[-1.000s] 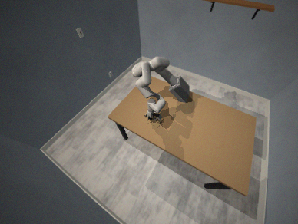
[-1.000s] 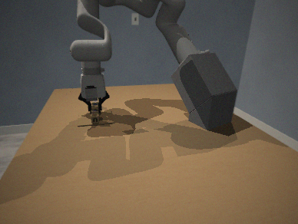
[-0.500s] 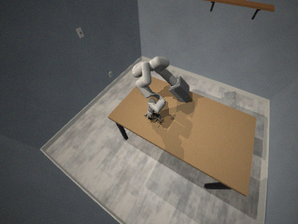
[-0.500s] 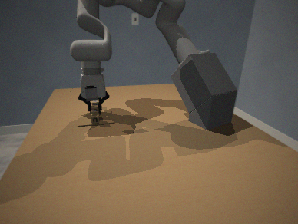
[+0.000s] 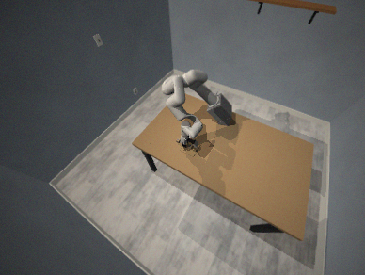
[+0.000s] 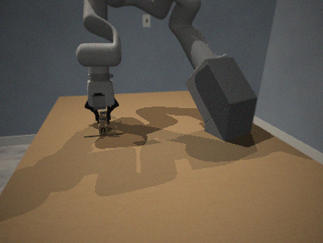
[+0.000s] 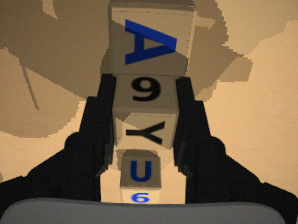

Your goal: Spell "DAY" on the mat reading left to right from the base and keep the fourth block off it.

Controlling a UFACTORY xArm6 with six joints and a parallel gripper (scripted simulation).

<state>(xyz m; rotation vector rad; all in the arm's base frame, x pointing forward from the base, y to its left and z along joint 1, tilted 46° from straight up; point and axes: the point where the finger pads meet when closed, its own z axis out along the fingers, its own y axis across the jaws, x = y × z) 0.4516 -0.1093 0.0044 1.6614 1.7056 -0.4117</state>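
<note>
The thin tan mat is 5 cm to the left of my hand and 2 cm below it.
</note>
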